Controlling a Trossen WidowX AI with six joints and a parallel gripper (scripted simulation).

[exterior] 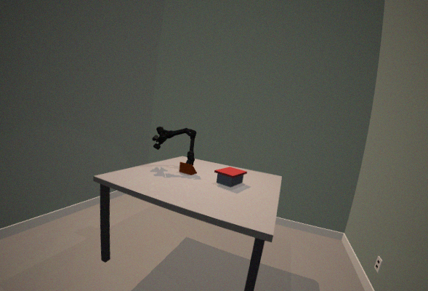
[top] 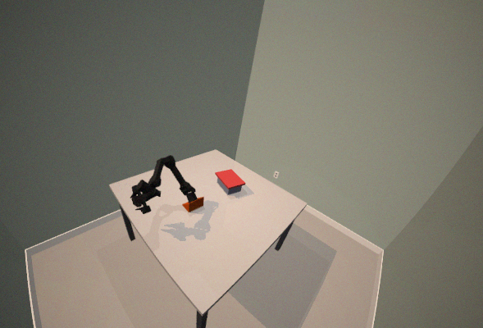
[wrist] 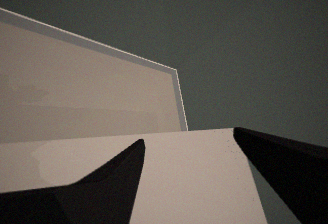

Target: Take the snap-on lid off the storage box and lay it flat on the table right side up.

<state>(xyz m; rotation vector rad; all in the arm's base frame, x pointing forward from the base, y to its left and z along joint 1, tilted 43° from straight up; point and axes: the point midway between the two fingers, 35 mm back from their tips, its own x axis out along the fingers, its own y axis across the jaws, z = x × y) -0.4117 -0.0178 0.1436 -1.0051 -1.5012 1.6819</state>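
My gripper tip is 850 mm short of the red lid, 100 mm to the left of it and 90 mm above it. Also, from my gripper tip: grey-blue storage box (850 mm ahead, 100 mm to the right, 130 mm below).
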